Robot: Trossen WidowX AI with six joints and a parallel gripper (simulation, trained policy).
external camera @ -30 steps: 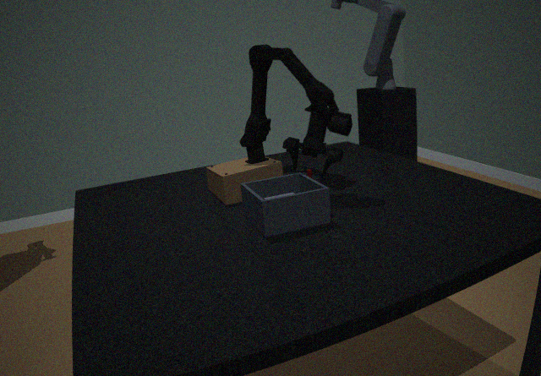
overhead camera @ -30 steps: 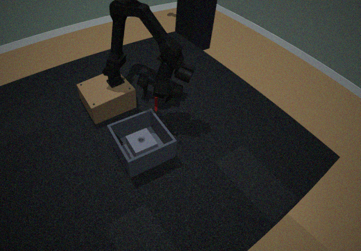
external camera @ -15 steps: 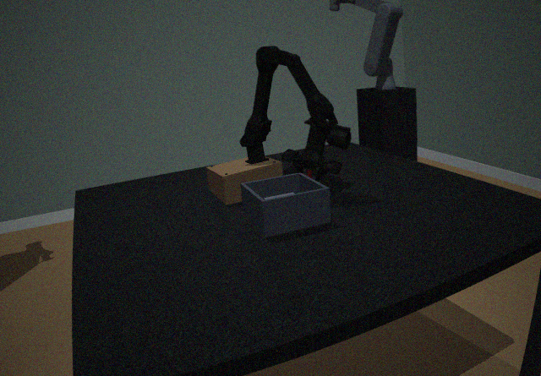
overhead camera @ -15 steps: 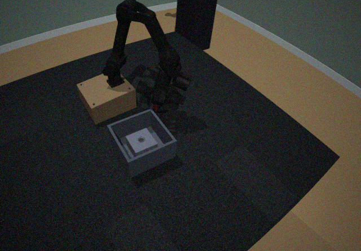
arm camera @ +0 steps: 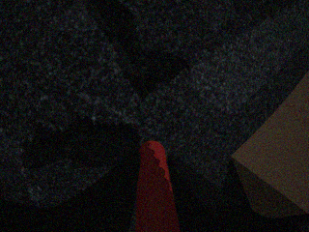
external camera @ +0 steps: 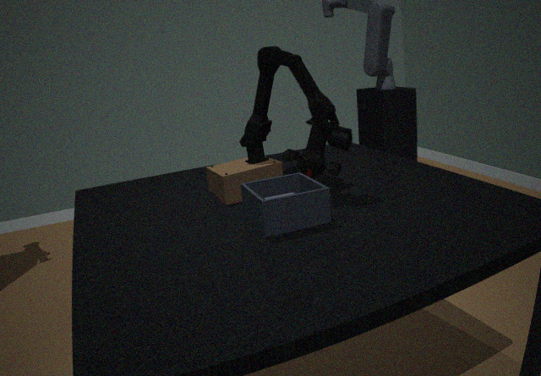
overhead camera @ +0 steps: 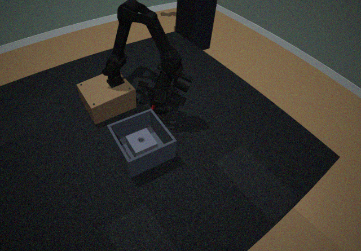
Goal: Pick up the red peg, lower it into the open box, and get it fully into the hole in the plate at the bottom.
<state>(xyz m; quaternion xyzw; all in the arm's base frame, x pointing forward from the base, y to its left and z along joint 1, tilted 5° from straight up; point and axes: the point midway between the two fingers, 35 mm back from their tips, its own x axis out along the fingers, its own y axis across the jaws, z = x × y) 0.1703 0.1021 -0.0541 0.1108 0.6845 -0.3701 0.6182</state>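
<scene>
Now: gripper tip 160 mm short of the grey box and 150 mm to the left of it. Also, from my gripper tip: red peg: 10 mm to the left, 30 mm above.
</scene>
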